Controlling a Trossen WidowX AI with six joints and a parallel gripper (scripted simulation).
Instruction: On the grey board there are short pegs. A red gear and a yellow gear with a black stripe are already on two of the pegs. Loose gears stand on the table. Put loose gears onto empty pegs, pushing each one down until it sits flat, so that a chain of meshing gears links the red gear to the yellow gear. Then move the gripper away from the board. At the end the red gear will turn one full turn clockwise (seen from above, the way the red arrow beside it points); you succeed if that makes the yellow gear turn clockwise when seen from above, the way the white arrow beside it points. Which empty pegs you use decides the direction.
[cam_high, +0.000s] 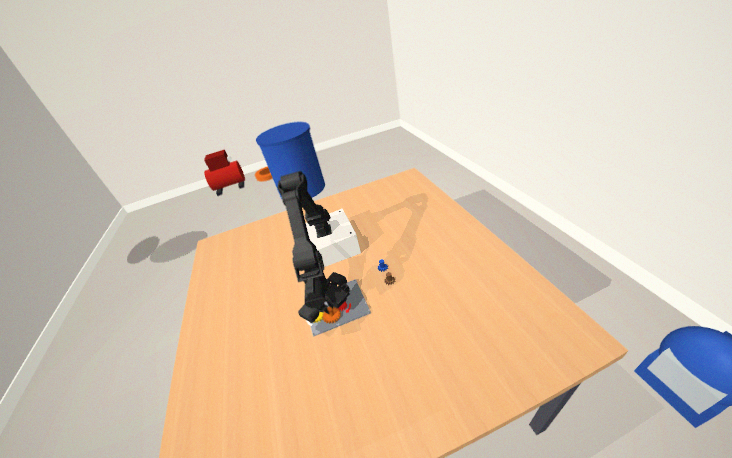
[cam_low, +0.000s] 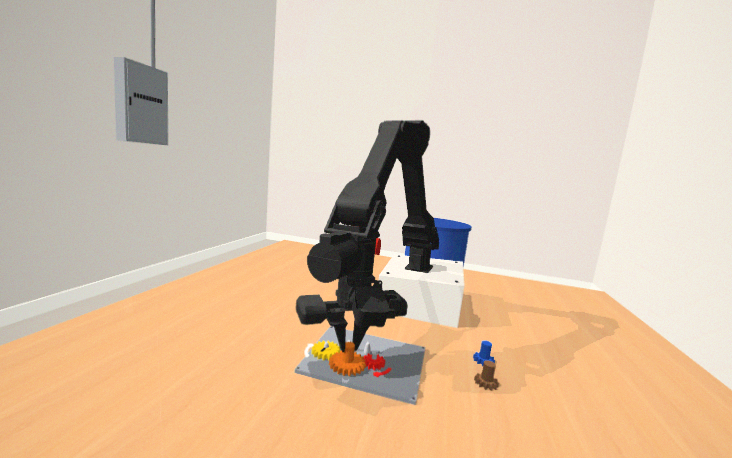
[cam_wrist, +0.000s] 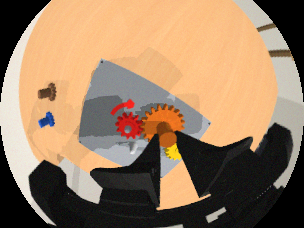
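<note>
The orange gear lies 10 mm below my gripper tip. From my gripper tip the other things lie so: red gear (40 mm to the left, 30 mm behind, 20 mm below); then brown gear (230 mm to the left, 90 mm behind, 20 mm below); then yellow gear (50 mm to the right, 20 mm below, 10 mm behind).
</note>
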